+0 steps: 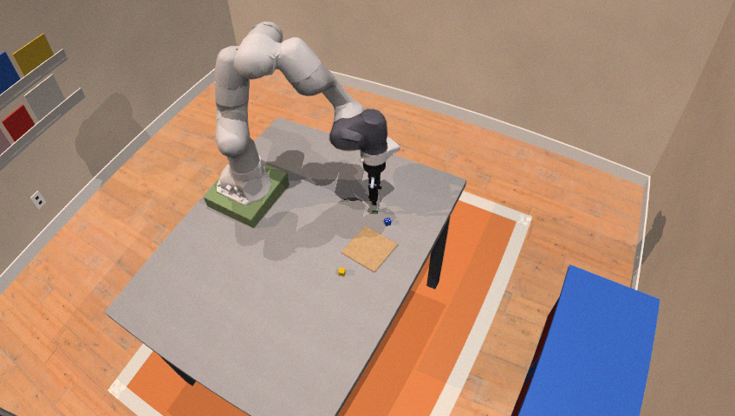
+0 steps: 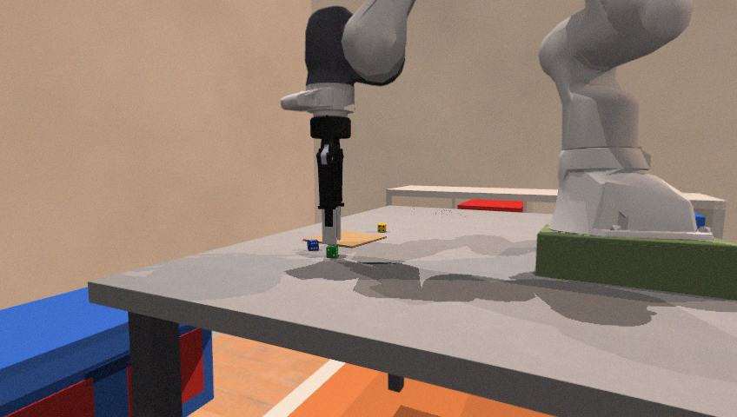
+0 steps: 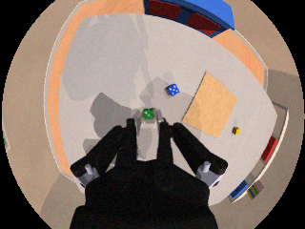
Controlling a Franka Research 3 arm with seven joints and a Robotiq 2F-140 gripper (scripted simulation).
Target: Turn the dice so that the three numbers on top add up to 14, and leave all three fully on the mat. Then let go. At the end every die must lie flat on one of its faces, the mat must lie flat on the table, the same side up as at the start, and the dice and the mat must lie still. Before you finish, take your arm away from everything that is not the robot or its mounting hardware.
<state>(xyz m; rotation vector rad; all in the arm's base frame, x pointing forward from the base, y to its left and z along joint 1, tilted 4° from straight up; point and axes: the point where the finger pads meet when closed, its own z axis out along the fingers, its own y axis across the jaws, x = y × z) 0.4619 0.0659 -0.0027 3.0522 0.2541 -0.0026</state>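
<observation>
My hand is 50 mm above the green die. From my hand the other things lie so: tan mat (30 mm ahead, 170 mm to the right, 60 mm below); then yellow die (20 mm behind, 290 mm to the right, 50 mm below); then blue die (60 mm ahead, 40 mm to the right, 50 mm below).
</observation>
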